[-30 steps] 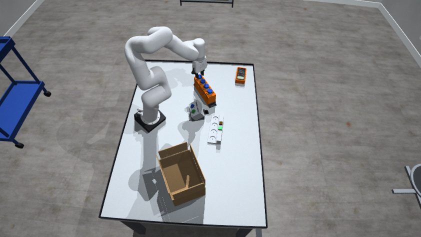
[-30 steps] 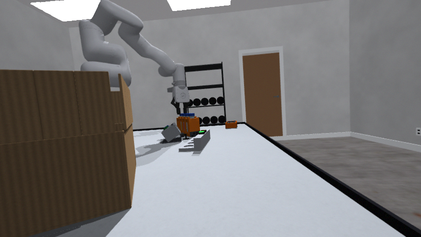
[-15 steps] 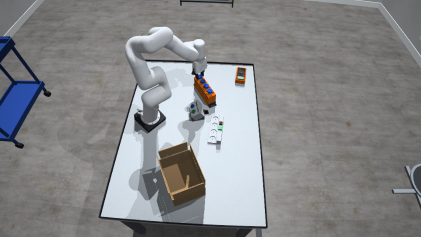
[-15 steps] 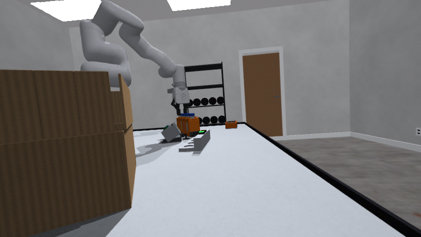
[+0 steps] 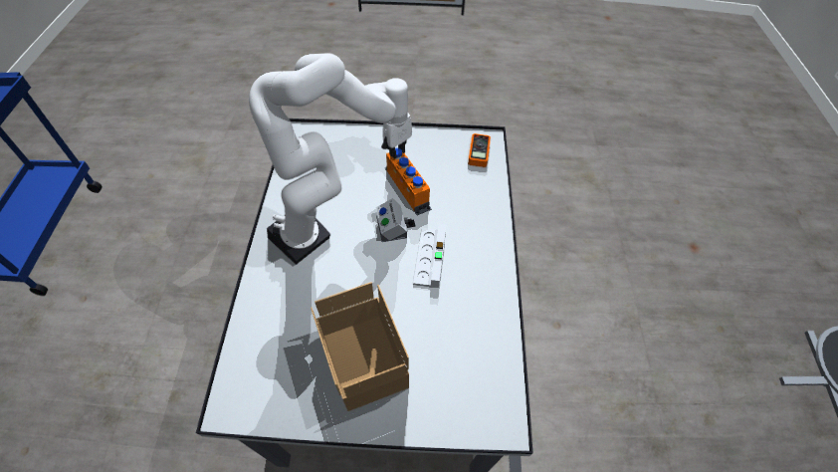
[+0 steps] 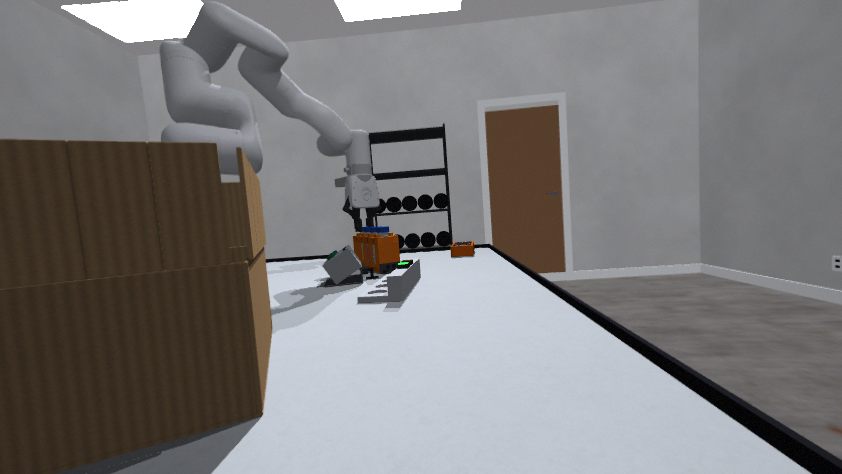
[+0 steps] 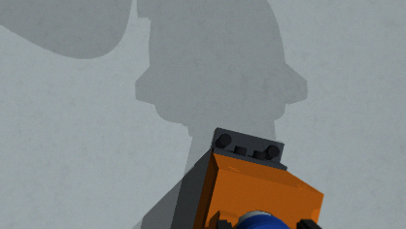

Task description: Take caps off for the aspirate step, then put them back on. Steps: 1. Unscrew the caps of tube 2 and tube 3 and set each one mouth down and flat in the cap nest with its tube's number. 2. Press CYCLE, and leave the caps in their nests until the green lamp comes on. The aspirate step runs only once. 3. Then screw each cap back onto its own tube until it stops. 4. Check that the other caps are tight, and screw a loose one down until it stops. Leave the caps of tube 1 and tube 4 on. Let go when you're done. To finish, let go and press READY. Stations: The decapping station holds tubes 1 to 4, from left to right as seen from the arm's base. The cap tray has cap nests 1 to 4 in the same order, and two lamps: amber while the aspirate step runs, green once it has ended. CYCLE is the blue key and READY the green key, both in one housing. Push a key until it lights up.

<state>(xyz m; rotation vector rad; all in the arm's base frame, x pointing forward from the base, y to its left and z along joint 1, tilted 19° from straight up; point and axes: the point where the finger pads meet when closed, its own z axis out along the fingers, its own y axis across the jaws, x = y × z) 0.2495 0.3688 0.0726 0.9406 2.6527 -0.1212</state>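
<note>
Right now my hand is 4 cm to the left of the blue cap, 3 cm short of it and 1 cm above it. From my hand the other things lie so: green key 28 cm to the right, 6 cm below; then blue key 23 cm to the right, 6 cm below, 2 cm behind; then grey key housing 25 cm to the right, 8 cm below, 1 cm ahead.
</note>
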